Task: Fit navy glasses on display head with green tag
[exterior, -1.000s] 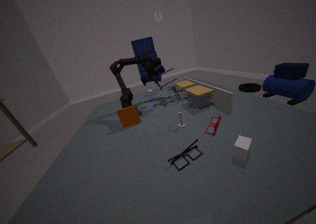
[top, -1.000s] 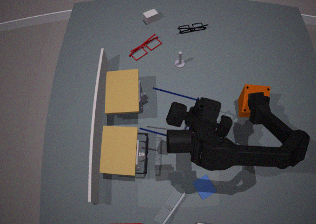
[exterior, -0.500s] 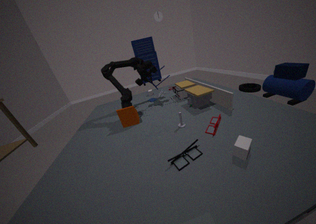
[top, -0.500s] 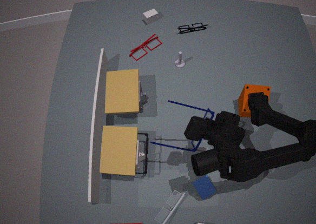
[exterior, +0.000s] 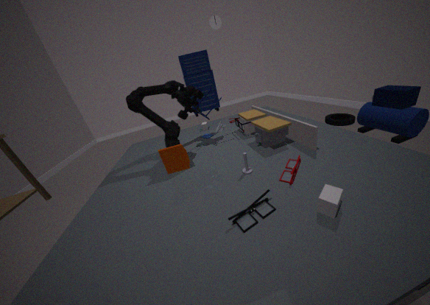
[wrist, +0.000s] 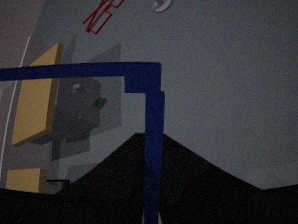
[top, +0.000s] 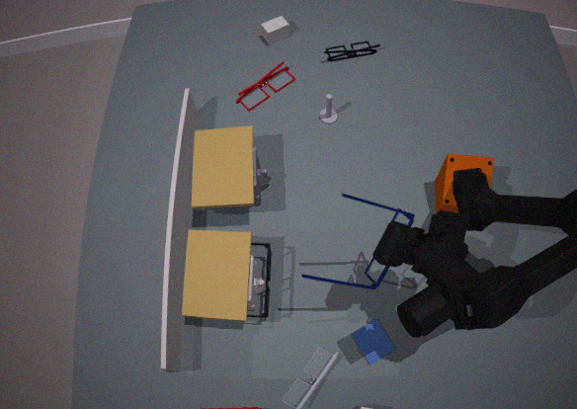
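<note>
My gripper tip is now 340 mm to the left of the white peg, 180 mm above it and 80 mm short of it. Also, from my gripper tip: blue pad (210 mm below, 170 mm to the left, 30 mm ahead); white wall (400 mm ahead, 150 mm below, 80 mm to the right).
</note>
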